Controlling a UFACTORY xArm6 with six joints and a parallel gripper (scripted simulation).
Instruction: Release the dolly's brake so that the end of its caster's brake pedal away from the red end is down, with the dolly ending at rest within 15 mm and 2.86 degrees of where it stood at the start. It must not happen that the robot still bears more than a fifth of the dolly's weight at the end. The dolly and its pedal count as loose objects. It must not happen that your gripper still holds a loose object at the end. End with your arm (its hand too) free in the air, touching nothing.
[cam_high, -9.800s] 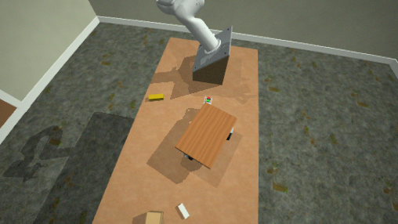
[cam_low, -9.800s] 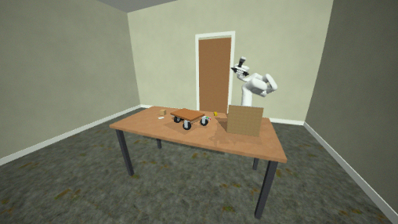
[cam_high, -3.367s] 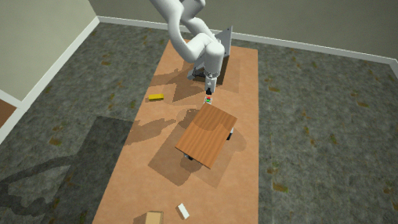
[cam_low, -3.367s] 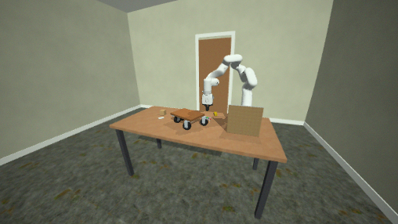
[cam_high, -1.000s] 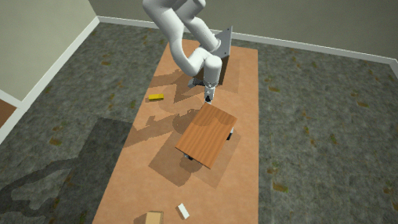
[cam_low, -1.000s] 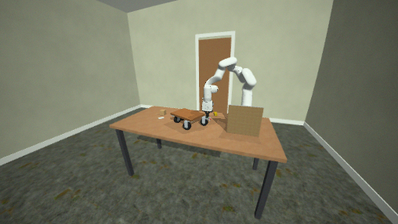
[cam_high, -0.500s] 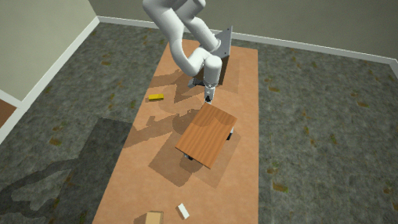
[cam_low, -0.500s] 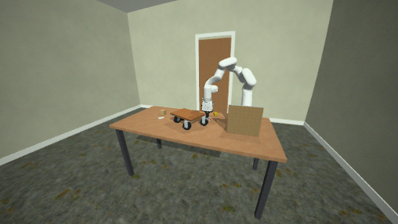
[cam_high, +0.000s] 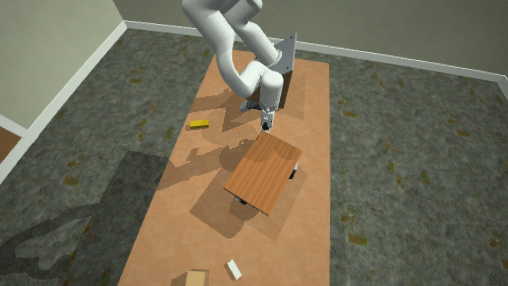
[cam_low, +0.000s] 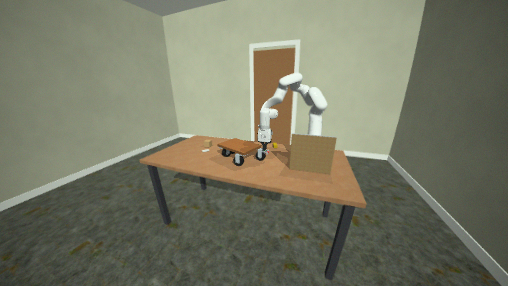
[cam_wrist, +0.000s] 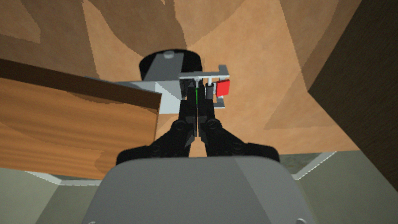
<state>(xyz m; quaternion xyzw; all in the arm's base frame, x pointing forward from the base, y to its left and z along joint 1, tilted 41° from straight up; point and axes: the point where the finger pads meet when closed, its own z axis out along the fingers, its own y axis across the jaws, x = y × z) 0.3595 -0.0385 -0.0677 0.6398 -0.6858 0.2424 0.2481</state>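
Right now the brake pedal is 3 cm below my hand and 1 cm behind it. Also, from my hand: cardboard box: 62 cm ahead, 17 cm to the right, 9 cm below; yellow block: 34 cm to the right, 11 cm below, 3 cm behind; white block: 57 cm ahead, 11 cm below, 4 cm to the right.
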